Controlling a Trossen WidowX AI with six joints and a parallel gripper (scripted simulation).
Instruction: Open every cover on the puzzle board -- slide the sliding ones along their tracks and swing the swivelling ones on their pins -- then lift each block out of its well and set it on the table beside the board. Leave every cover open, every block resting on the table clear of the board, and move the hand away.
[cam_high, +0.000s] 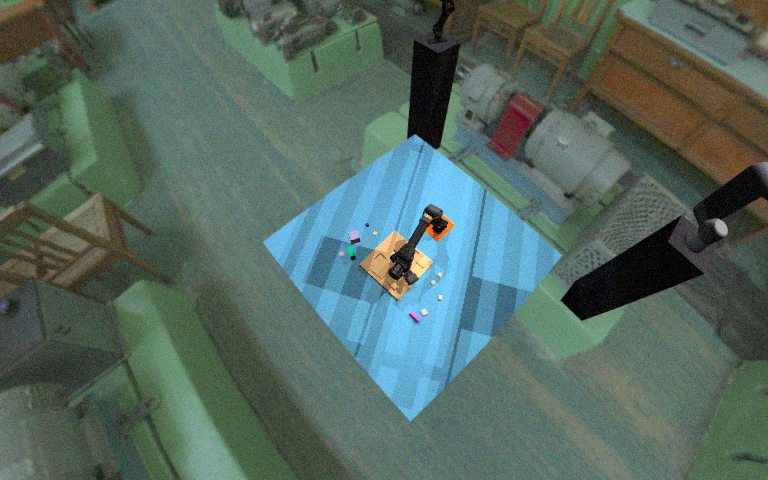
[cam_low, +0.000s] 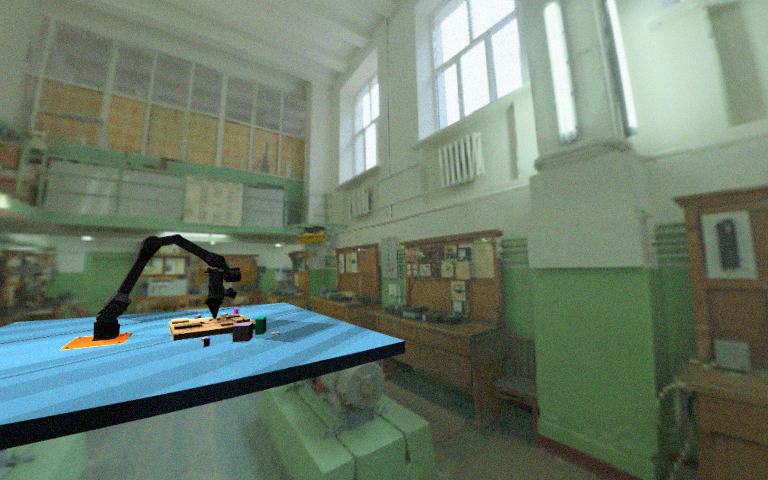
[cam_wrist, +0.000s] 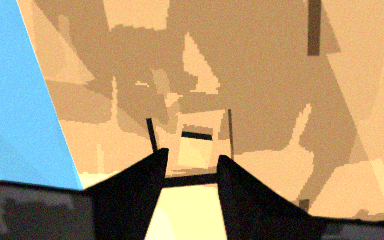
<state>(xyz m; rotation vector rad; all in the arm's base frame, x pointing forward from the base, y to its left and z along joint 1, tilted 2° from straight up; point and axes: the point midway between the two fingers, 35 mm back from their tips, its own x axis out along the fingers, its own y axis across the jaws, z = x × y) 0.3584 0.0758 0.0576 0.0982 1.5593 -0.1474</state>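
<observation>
Now: gripper tip 20 mm past the tan puzzle board, 50 mm to the left of it and 10 mm above it. Round my gripper tip: magenta block 120 mm ahead, 210 mm to the left, 10 mm below; lilac block 60 mm ahead, 350 mm to the right; green block 140 mm ahead, 280 mm to the right.
</observation>
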